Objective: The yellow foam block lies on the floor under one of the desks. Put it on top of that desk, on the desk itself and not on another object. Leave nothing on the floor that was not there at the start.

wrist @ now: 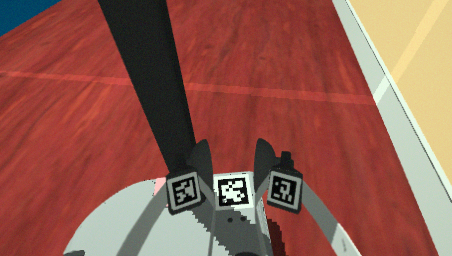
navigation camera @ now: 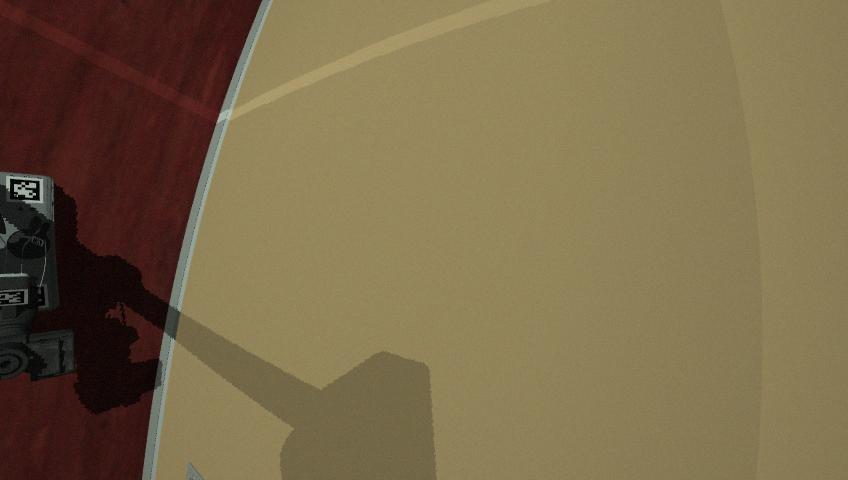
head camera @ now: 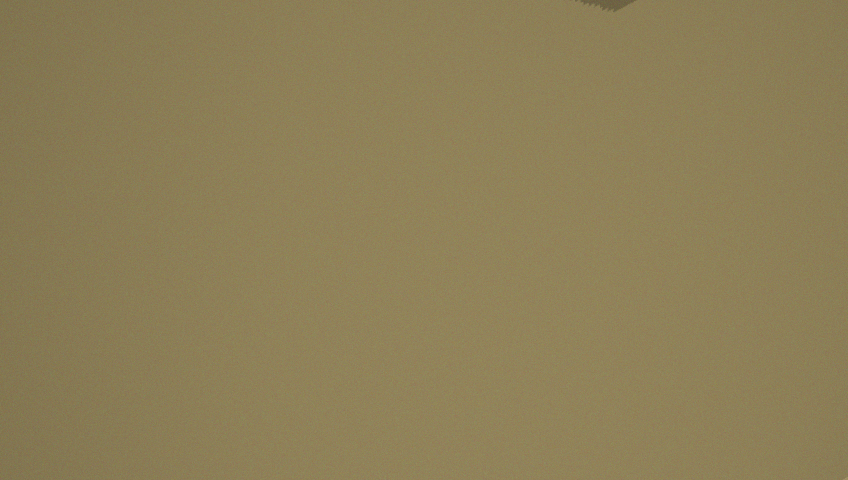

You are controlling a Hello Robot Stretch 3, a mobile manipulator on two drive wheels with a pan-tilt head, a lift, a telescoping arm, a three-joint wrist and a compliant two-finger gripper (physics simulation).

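Seen in the pictures: gripper, fingertip midpoint: (wrist: 232,156) (navigation camera: 18,216); robot's base at its link origin: (navigation camera: 29,241).
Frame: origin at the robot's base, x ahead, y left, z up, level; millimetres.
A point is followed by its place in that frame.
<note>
My gripper (wrist: 232,156) @[z 357, x -7, y 65 mm] is open and empty in the lower middle of the wrist view, its two dark fingertips apart over the red floor and the robot's own base. The yellow foam block does not show in the head, navigation or wrist view. No desk can be made out in these views.
A tan wall (head camera: 416,237) @[z 1124, x 407, y 14 mm] (navigation camera: 505,208) @[z 1156, x 424, y 85 mm] (wrist: 425,55) @[z 205, x 503, y 419 mm] fills the head view and stands close beside the robot's base (navigation camera: 48,202) @[z 157, x 38, y 103 mm] (wrist: 125,220) @[z 160, x -172, y 97 mm]. A pale baseboard (navigation camera: 193,223) @[z 65, x 403, y 54 mm] (wrist: 400,125) @[z 54, x 467, y 327 mm] edges the red floor (navigation camera: 136,148) @[z 0, x 245, y 306 mm] (wrist: 250,60) @[z 0, x 134, y 774 mm]. The black mast (wrist: 150,75) @[z 406, x -67, y 116 mm] and a blue surface (wrist: 22,12) @[z 44, x -1060, y 1356 mm] show.
</note>
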